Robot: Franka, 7 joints.
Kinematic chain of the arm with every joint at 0, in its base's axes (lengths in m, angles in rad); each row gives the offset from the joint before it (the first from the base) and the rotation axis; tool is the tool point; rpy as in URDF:
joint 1: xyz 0 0 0.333 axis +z
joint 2: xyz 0 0 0 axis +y
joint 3: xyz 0 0 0.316 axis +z
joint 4: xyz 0.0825 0 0 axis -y
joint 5: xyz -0.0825 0 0.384 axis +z
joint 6: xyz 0 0 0 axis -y
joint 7: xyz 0.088 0 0 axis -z
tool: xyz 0 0 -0.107 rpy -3.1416 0 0
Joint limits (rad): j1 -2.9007..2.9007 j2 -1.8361..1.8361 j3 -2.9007..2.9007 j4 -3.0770..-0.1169 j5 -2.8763..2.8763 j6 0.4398..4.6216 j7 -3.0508..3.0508
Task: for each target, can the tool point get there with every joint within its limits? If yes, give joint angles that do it. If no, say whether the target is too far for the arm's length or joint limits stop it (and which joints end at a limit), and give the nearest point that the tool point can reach.
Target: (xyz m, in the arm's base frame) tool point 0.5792 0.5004 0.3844
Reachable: yes | joints 1.0162 1.3145 -0.6458 -0.3918 2.2355 3.6443 1.9347
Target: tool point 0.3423 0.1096 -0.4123
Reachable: no: joint limits stop it (at a limit: joint 2) | nearest point 0.3353 0.1074 -0.3563 | short by 0.056 m
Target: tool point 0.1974 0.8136 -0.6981
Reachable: no: too far | nearest point 0.1342 0.5529 -0.2774 | short by 0.499 m
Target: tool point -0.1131 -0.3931 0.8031
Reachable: yes | joints -0.2210 1.0926 -2.2988 -1.9822 1.3791 2.8156 0.5260
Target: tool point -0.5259 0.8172 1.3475
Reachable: no: too far | nearest point -0.3211 0.4990 0.9525 | short by 0.547 m
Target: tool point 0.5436 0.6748 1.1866
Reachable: no: too far | nearest point 0.3834 0.4759 0.9350 | short by 0.358 m
